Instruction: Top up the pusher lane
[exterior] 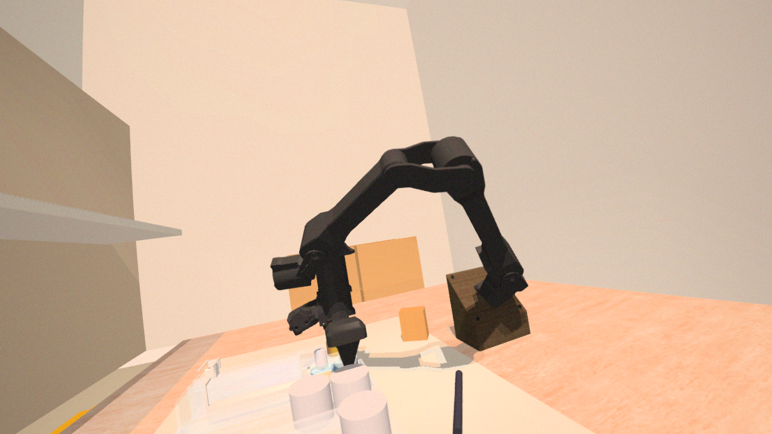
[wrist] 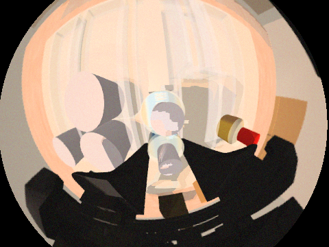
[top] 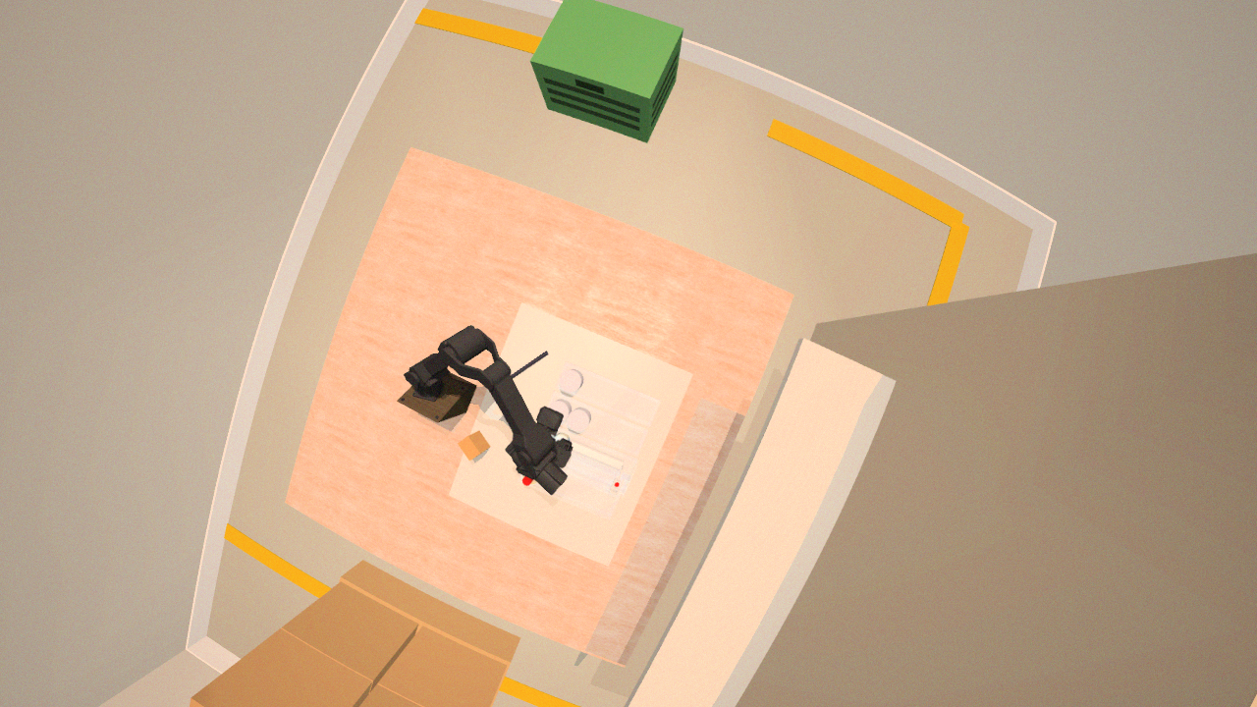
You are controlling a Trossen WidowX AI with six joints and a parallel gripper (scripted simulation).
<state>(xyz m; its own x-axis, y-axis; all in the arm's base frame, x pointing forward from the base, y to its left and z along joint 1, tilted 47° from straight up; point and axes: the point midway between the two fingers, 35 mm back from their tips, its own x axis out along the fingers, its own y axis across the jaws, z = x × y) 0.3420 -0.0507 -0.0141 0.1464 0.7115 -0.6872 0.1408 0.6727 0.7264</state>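
Right now my gripper tip is 140 mm short of the clear pusher lane, 40 mm to the left of it and 10 mm above it. Round my gripper tip: black rod: 170 mm to the left, 110 mm behind, 20 mm below; then shelf: 500 mm ahead, 340 mm above, 70 mm to the right; then pusher plate: 150 mm ahead, 50 mm to the right, 20 mm above.
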